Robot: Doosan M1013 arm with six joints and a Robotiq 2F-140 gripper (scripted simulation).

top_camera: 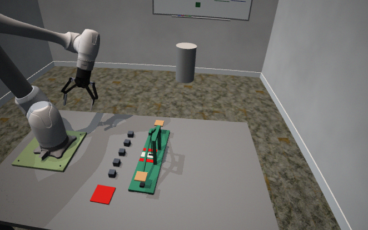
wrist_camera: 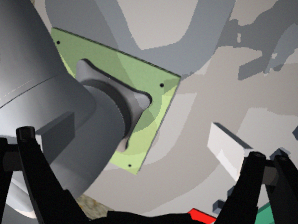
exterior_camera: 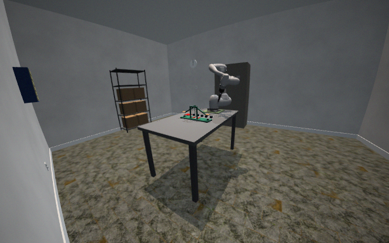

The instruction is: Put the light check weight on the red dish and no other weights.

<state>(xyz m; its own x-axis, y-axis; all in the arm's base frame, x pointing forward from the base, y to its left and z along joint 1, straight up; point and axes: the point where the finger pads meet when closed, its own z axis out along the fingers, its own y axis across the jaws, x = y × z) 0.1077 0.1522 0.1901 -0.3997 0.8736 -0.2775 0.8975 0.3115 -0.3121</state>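
My hand is 290 mm short of the dark weight, 40 mm to the right of it and 190 mm above it. Also, from my hand: green rocker balance 460 mm ahead, 100 mm to the right, 110 mm below; then red dish 300 mm ahead, 380 mm to the right, 200 mm below.
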